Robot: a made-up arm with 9 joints. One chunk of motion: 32 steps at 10 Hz.
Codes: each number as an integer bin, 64 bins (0 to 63) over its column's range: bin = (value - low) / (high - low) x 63, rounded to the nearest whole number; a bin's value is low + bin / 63 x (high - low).
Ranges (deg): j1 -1.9..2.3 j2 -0.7..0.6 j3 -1..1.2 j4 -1.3..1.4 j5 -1.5..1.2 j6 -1.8..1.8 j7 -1.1..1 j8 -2.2..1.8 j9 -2.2..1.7
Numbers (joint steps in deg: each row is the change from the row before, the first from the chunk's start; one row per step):
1: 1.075 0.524 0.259 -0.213 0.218 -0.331 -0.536 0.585 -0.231
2: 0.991 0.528 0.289 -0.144 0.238 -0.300 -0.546 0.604 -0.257
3: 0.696 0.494 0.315 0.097 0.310 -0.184 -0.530 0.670 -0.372
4: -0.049 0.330 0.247 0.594 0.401 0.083 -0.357 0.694 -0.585
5: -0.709 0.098 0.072 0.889 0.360 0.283 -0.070 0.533 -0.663
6: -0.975 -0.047 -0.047 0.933 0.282 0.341 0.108 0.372 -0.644
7: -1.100 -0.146 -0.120 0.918 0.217 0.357 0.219 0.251 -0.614
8: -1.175 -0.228 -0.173 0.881 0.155 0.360 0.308 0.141 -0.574
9: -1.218 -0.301 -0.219 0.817 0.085 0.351 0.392 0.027 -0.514
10: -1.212 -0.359 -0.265 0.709 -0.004 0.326 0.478 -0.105 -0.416
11: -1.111 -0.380 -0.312 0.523 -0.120 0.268 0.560 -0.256 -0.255
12: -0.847 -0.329 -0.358 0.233 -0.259 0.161 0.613 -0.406 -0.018
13: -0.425 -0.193 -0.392 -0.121 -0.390 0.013 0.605 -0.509 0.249
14: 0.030 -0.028 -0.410 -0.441 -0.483 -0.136 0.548 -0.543 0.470
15: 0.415 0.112 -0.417 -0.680 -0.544 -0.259 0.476 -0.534 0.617
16: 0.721 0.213 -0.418 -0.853 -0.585 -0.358 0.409 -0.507 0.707
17: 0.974 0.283 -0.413 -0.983 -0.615 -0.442 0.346 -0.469 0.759
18: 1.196 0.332 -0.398 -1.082 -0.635 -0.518 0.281 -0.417 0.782
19: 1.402 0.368 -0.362 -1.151 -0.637 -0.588 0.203 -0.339 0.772
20: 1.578 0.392 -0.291 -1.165 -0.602 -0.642 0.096 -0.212 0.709
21: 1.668 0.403 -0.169 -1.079 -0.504 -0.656 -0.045 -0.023 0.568
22: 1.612 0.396 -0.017 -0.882 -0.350 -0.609 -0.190 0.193 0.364
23: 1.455 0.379 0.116 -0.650 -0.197 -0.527 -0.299 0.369 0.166
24: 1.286 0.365 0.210 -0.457 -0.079 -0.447 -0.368 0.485 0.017
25: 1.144 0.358 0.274 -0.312 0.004 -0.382 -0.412 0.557 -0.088
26: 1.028 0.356 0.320 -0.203 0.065 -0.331 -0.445 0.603 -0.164
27: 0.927 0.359 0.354 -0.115 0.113 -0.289 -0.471 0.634 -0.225
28: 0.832 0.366 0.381 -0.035 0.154 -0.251 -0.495 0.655 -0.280
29: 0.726 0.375 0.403 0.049 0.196 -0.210 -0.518 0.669 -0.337
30: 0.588 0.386 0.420 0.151 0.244 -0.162 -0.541 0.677 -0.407
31: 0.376 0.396 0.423 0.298 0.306 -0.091 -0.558 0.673 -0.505
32: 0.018 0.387 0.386 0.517 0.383 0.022 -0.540 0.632 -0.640
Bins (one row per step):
1: 45 59 36 25 40 26 17 44 32
2: 43 60 37 27 41 26 17 44 31
3: 39 58 38 33 42 28 17 45 30
4: 28 50 36 44 44 33 22 46 26
5: 18 39 31 51 43 36 31 43 25
6: 14 32 27 52 42 37 36 41 25
7: 12 27 25 52 40 38 40 39 26
8: 11 23 24 51 39 38 42 37 26
9: 10 19 22 49 37 38 45 35 27
10: 10 17 21 47 35 37 47 33 29
11: 12 16 20 43 32 36 50 31 31
12: 16 18 18 36 29 34 51 28 35
13: 22 25 17 28 26 32 51 27 40
14: 29 33 17 20 24 29 49 26 43
15: 35 39 17 14 22 27 47 26 46
16: 39 44 17 10 21 25 45 27 47
17: 43 48 17 7 21 24 43 27 48
18: 46 50 17 5 20 22 41 28 48
19: 50 52 18 3 20 21 39 29 48
20: 52 53 20 3 21 20 36 31 47
21: 54 53 24 5 23 20 32 34 45
22: 53 53 28 10 27 21 27 38 41
23: 50 52 32 15 30 22 24 40 38
24: 48 52 35 20 33 24 22 42 36
25: 46 51 36 23 35 25 21 43 34
26: 44 51 38 26 37 26 20 44 33
27: 42 51 39 28 38 26 19 45 32
28: 41 52 40 30 39 27 18 45 31
29: 39 52 40 31 40 28 17 45 30
30: 37 53 41 34 41 29 17 45 29
31: 34 53 41 37 42 30 16 45 27
32: 29 53 40 42 44 32 17 45 25

